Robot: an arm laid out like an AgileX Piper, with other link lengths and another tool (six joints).
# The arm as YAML. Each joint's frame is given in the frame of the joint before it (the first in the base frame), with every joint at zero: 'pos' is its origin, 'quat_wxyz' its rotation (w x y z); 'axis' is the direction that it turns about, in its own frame. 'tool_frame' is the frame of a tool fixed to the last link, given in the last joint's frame.
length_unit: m
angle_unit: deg
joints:
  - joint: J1
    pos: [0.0, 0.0, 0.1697]
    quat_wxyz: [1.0, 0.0, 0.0, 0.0]
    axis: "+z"
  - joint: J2
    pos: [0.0, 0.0, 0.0]
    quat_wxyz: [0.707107, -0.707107, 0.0, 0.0]
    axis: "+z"
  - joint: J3
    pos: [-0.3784, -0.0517, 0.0]
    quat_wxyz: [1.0, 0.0, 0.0, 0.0]
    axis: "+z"
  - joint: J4
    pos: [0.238, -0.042, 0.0]
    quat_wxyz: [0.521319, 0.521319, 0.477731, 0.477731]
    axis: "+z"
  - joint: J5
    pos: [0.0, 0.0, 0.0]
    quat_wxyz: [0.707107, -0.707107, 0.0, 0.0]
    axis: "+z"
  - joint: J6
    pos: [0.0, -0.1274, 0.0]
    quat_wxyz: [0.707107, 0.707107, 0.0, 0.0]
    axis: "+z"
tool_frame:
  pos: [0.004, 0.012, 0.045]
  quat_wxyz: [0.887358, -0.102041, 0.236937, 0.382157]
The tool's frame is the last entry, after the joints.
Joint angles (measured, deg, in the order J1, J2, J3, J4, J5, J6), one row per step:
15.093 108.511 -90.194 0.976 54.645 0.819
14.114 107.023 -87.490 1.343 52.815 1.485
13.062 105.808 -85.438 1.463 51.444 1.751
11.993 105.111 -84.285 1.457 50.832 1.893
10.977 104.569 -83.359 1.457 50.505 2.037
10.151 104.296 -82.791 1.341 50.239 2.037
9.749 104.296 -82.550 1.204 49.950 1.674
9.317 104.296 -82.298 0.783 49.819 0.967
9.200 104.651 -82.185 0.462 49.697 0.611
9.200 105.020 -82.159 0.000 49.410 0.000
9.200 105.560 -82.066 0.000 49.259 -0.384
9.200 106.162 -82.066 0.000 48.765 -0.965
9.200 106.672 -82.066 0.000 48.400 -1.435
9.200 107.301 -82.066 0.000 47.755 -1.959
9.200 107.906 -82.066 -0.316 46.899 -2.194
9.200 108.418 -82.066 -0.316 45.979 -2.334
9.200 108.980 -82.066 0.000 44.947 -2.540
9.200 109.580 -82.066 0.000 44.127 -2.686
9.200 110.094 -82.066 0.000 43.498 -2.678
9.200 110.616 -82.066 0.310 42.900 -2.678
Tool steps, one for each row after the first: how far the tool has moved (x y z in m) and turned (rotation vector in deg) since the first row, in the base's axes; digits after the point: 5 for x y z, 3 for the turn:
-0.00558 -0.00876 0.00002 0.733 -0.432 -1.719
-0.00964 -0.01815 0.00051 1.064 -0.900 -3.078
-0.01157 -0.02728 0.00064 1.136 -1.048 -4.290
-0.01341 -0.03578 0.00038 1.165 -0.989 -5.447
-0.01394 -0.04272 -0.00021 1.041 -0.995 -6.246
-0.01339 -0.04615 -0.00122 0.784 -1.110 -6.278
-0.01327 -0.05058 -0.00256 0.096 -1.149 -5.933
-0.01226 -0.05212 -0.00587 -0.409 -0.908 -5.624
-0.01065 -0.05300 -0.00871 -1.088 -0.947 -4.916
-0.00938 -0.05282 -0.01327 -1.327 -0.508 -4.555
-0.00676 -0.05244 -0.01751 -1.561 -0.452 -4.015
-0.00471 -0.05214 -0.02118 -1.760 -0.350 -3.578
-0.00167 -0.05169 -0.02552 -1.948 -0.410 -3.092
0.00200 -0.05183 -0.02952 -2.277 -0.734 -2.765
0.00554 -0.05126 -0.03266 -2.252 -1.146 -2.639
0.00936 -0.04995 -0.03604 -1.955 -1.570 -2.575
0.01271 -0.04942 -0.04005 -1.970 -1.799 -2.444
0.01538 -0.04898 -0.04357 -1.946 -1.912 -2.454
0.01785 -0.04792 -0.04715 -1.655 -1.933 -2.583

